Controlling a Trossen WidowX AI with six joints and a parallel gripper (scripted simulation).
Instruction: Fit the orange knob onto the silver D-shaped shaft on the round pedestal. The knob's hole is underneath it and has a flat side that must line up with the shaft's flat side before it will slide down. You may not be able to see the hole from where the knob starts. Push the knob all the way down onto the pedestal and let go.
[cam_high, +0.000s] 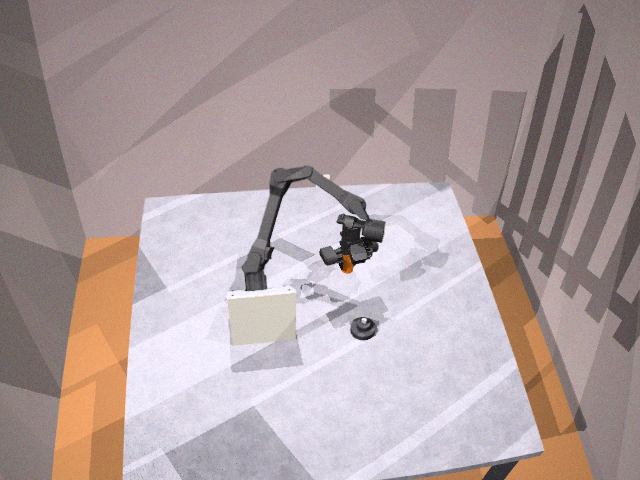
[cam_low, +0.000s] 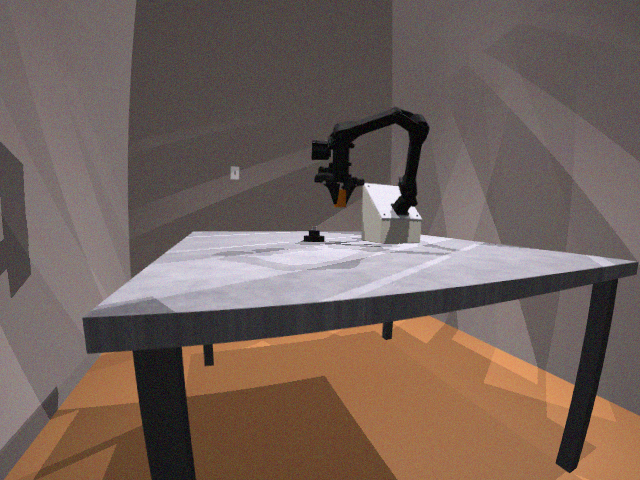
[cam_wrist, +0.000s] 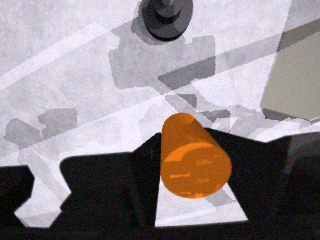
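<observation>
Right now the dark round pedestal is 3 cm ahead of my gripper tip, 16 cm to the right of it and 11 cm below it. The rest, counted from my gripper tip: orange knob 3 cm above.
</observation>
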